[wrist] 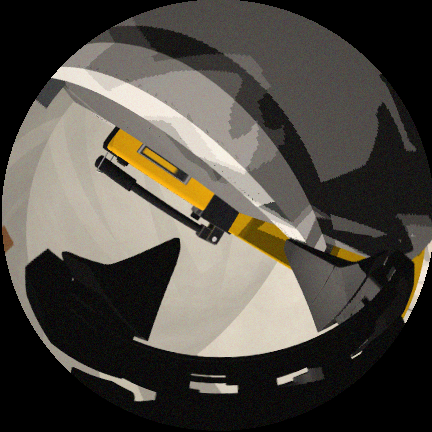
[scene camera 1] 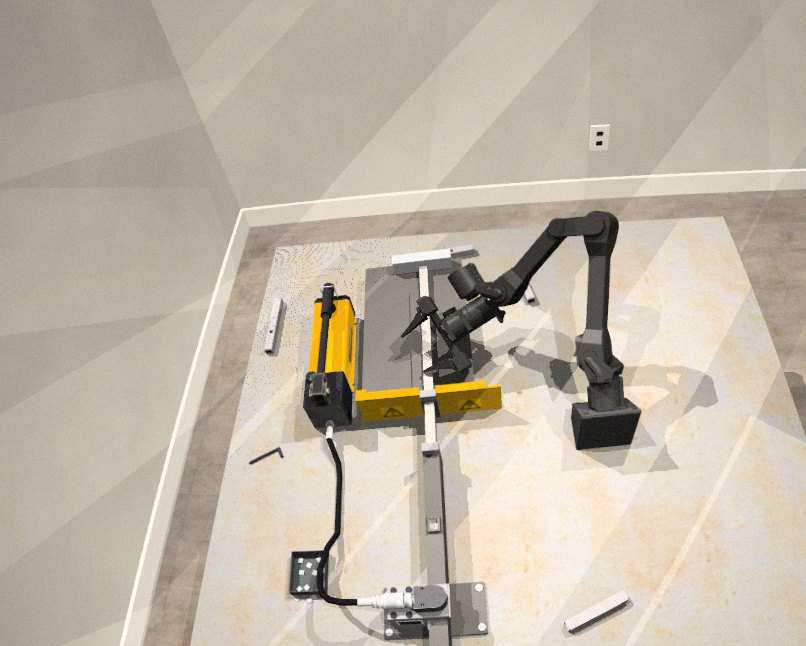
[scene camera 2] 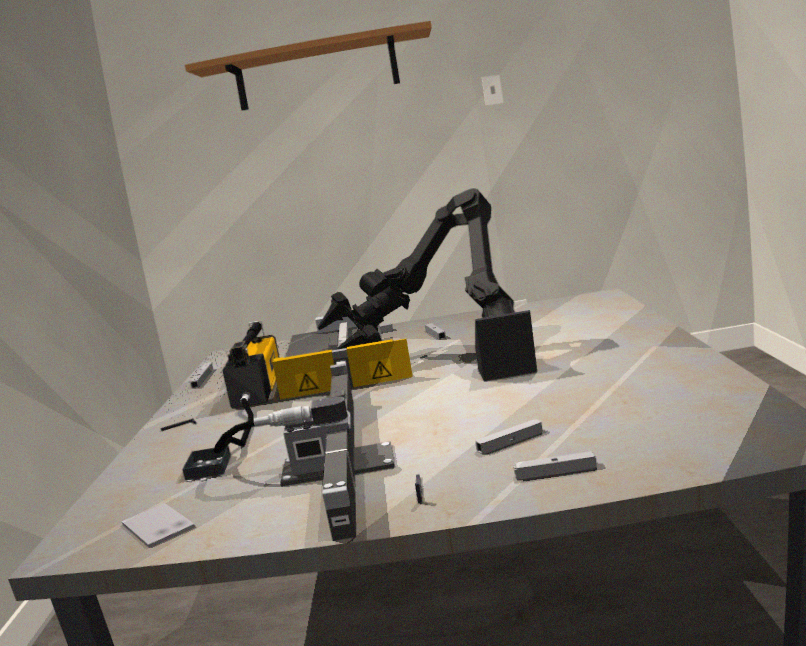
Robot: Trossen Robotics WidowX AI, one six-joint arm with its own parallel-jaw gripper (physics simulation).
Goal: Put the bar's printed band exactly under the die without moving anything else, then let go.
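Seen in the pictures: gripper, fingertip midpoint: (wrist: pixel 234 244) (scene camera 1: pixel 412 354) (scene camera 2: pixel 327 339); arm's base, origin of the base link: (scene camera 1: pixel 607 407) (scene camera 2: pixel 502 326).
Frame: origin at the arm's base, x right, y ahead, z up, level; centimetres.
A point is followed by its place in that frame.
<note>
A long pale bar (scene camera 1: pixel 429 427) @(x 4.7, y 36.6, z -3.5 cm) (wrist: pixel 150 107) runs from the back end block through the gap in the yellow guards. In line with it, a grey section (scene camera 1: pixel 431 484) @(x -8.5, y 37.8, z -2.9 cm) (scene camera 2: pixel 337 464) @(x -49.1, y 40.7, z -2.9 cm) runs forward through the press (scene camera 1: pixel 430 597) @(x -32.0, y 40.3, z 1.5 cm) (scene camera 2: pixel 328 409) @(x -33.9, y 40.6, z 0.8 cm); I cannot tell whether both are one piece. The die is hidden at the press head, and I cannot make out the printed band. My gripper (scene camera 1: pixel 415 353) @(x 22.2, y 37.9, z -0.6 cm) (scene camera 2: pixel 331 336) @(x 22.2, y 37.9, z -0.6 cm) (wrist: pixel 234 244) @(x 22.2, y 37.9, z -0.6 cm) is open and empty behind the guards, at the pale bar. In scene view 1 its fingers appear on either side of the bar; contact cannot be told.
Yellow guards (scene camera 1: pixel 388 405) @(x 12.4, y 44.9, z -4.4 cm) (scene camera 2: pixel 380 363) @(x 10.9, y 27.1, z -5.9 cm) stand across the line. A yellow pump (scene camera 1: pixel 343 339) @(x 31.0, y 53.6, z -2.0 cm) (scene camera 2: pixel 263 353) @(x 26.3, y 54.2, z -2.0 cm) (wrist: pixel 160 167) @(x 32.4, y 52.7, z -4.3 cm) stands left, its black hose (scene camera 1: pixel 338 481) @(x -1.6, y 57.9, z -9.3 cm) reaching the press. A small tray (scene camera 1: pixel 294 575) @(x -21.0, y 68.4, z -10.2 cm) (scene camera 2: pixel 205 464) @(x -19.6, y 65.8, z -10.3 cm), offcuts (scene camera 1: pixel 597 612) (scene camera 2: pixel 555 466) and a hex key (scene camera 1: pixel 265 456) @(x 7.6, y 75.0, z -10.1 cm) lie around.
</note>
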